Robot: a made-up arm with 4 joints.
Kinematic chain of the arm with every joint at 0, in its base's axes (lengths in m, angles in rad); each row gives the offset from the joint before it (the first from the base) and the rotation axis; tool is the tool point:
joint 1: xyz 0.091 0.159 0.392 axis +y
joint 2: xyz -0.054 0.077 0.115 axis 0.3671 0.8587 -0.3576
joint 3: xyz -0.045 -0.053 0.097 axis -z
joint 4: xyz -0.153 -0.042 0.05 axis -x
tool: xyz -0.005 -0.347 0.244
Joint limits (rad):
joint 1: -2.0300..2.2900
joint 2: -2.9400..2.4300
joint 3: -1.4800..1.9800
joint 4: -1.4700..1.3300
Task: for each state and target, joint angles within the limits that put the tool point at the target. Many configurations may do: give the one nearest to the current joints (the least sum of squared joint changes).
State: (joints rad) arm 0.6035 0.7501 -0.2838 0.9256
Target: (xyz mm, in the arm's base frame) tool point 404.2 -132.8 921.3
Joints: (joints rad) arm 0.4800 0.6845 -0.2643 0.6990
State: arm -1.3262 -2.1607 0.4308 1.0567
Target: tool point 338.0 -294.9 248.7
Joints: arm -1.9905 -2.7959 0.5181 0.5892
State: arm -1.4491 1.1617 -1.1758 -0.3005
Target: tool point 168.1 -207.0 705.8
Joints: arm -1.0044 0.9308 -1.4675 0.0460
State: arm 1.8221 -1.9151 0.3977 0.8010
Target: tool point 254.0 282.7 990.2
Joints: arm 1.7818 -1.5457 0.6309 1.2871
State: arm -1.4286 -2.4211 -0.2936 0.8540
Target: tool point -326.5 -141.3 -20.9
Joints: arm -1.1616 -2.0737 -0.3291 0.3086
